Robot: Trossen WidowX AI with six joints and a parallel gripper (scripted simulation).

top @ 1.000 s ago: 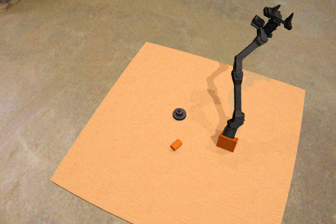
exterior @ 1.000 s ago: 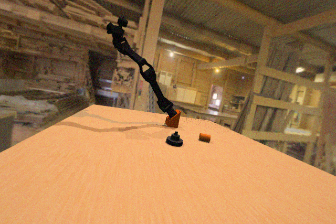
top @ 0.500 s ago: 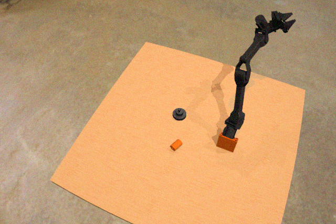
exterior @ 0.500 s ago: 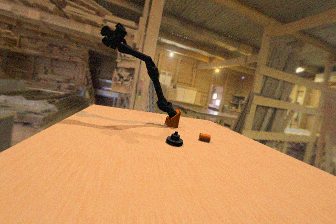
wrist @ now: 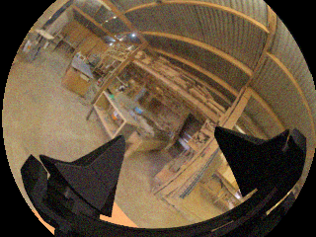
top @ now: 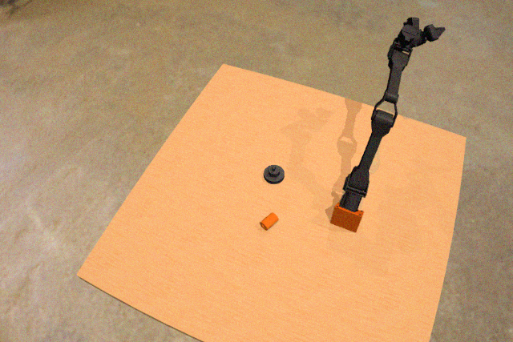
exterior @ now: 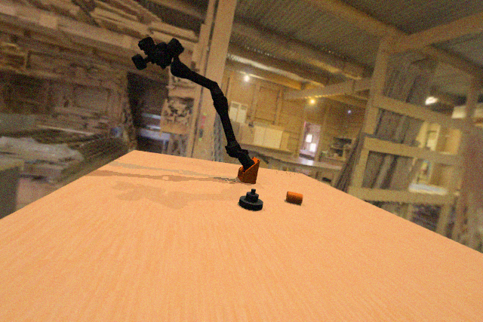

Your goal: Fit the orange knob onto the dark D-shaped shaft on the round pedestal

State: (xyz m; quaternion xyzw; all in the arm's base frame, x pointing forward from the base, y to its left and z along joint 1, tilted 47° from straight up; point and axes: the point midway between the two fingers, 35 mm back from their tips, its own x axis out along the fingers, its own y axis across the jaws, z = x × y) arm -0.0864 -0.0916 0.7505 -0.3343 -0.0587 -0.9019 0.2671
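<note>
Now: gripper tip 80 cm to the right of the orange knob, 53 cm above it and 30 cm short of it. The rest, counted from my gripper tip: dark round pedestal (60 cm to the left, 52 cm below, 40 cm ahead).
</note>
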